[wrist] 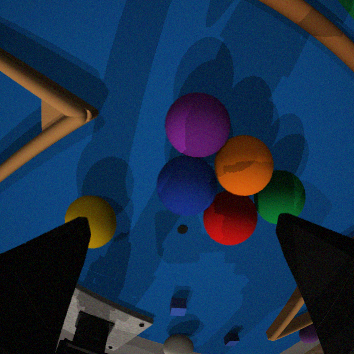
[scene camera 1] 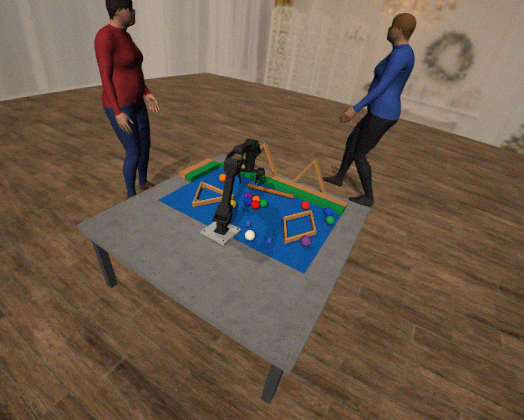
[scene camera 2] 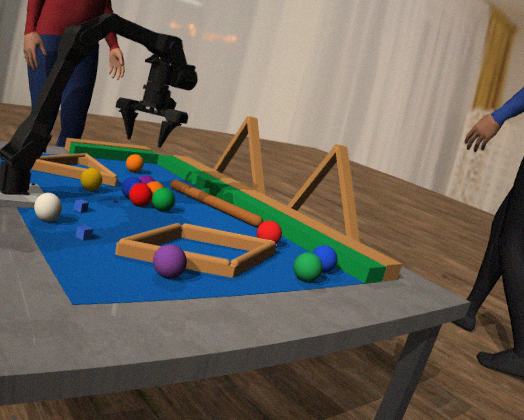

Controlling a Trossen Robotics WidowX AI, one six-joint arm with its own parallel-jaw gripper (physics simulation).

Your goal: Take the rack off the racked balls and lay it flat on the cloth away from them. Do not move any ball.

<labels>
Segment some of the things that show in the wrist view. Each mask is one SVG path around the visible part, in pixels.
My gripper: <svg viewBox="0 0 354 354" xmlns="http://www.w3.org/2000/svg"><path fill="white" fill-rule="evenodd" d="M87 217L78 216L25 243L0 253L0 354L55 353L64 318L86 256L90 239ZM279 213L275 232L284 258L312 320L323 353L354 354L354 238L290 213Z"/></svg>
A cue stick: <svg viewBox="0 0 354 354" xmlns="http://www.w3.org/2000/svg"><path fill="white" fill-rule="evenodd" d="M259 0L315 37L354 72L354 42L305 0Z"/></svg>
A yellow ball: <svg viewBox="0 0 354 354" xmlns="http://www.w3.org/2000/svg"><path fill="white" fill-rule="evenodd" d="M80 196L74 199L67 207L64 223L78 216L87 217L90 228L90 239L87 248L100 247L107 243L115 232L116 216L114 210L106 200L99 196Z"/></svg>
A rack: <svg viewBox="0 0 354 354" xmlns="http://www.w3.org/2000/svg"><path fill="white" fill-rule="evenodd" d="M0 47L0 71L41 98L41 132L0 164L0 181L2 181L39 152L98 115L98 110Z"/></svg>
A blue ball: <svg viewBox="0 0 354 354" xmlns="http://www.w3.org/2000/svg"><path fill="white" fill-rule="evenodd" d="M179 155L168 160L160 169L156 180L157 195L161 203L171 212L183 216L195 215L205 210L212 203L217 191L217 179L211 166L202 158Z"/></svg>
</labels>
